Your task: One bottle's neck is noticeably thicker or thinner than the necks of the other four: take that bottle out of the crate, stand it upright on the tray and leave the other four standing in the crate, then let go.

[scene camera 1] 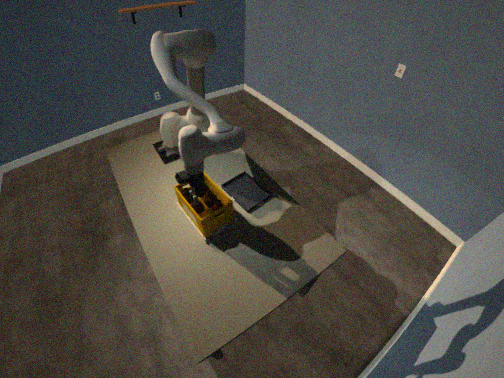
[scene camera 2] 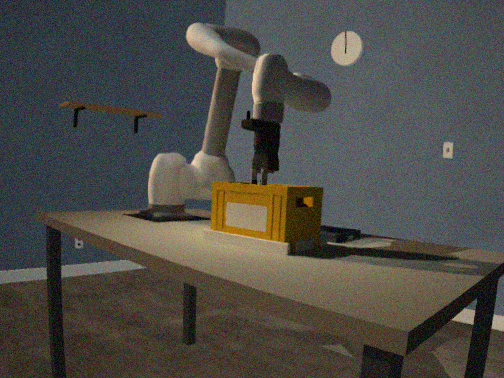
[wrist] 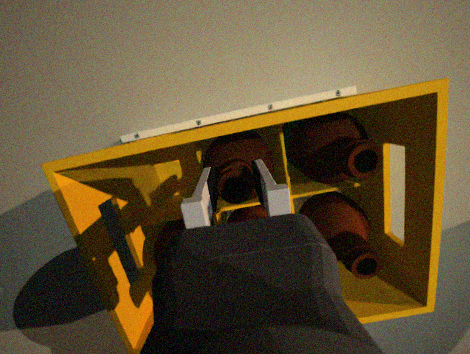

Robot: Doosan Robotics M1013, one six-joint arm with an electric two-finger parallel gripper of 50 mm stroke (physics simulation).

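Places are measured from the arm's base along level axes (x left, y back, z up), in millimetres.
Pixels of known places: gripper, fingertip midpoint: [scene camera 1: 194, 202] [wrist: 234, 176]; arm's base at its link origin: [scene camera 1: 176, 147] [scene camera 2: 166, 216].
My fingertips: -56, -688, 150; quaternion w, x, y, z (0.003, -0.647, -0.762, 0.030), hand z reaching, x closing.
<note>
For each thing: its top centre in the pictures, then the offset to it from my fingertips, as dx, dy, dz. "*": a spot on its surface instead. Level surfaces: height alone.
- yellow crate at its top centre: [wrist: 257, 247] [scene camera 2: 267, 184] [scene camera 1: 202, 193] +49, +18, +23
- middle bottle at its top centre: [wrist: 238, 187] [scene camera 1: 195, 199] +5, +3, +12
- dark tray at its top centre: [scene camera 2: 317, 228] [scene camera 1: 246, 189] +327, +65, -127
- white strip at a spot on its surface: [wrist: 235, 116] * -46, -2, -122
- table at its surface level: dz -153
The yellow crate [scene camera 1: 217, 220] [scene camera 2: 304, 220] [wrist: 438, 200] stands upright on the table with brown bottles in its compartments. My gripper [scene camera 2: 259, 180] [wrist: 234, 176] points down into the crate, shut on the neck of the middle bottle [wrist: 240, 146] in the row beside the white strip; this bottle is still in its compartment. In the wrist view, one bottle [wrist: 320, 145] stands upper right, another bottle [wrist: 337, 215] lower right; two more show partly behind the gripper body. Neck thicknesses are hard to compare here. The dark tray [scene camera 1: 247, 192] [scene camera 2: 340, 233] lies flat beside the crate.
The white strip [scene camera 2: 250, 242] [wrist: 235, 116] runs along the crate's long side, on the table [scene camera 1: 200, 280] [scene camera 2: 350, 290]. The robot's base [scene camera 2: 167, 212] stands at the table's far end. Dark arm shadows fall across the table.
</note>
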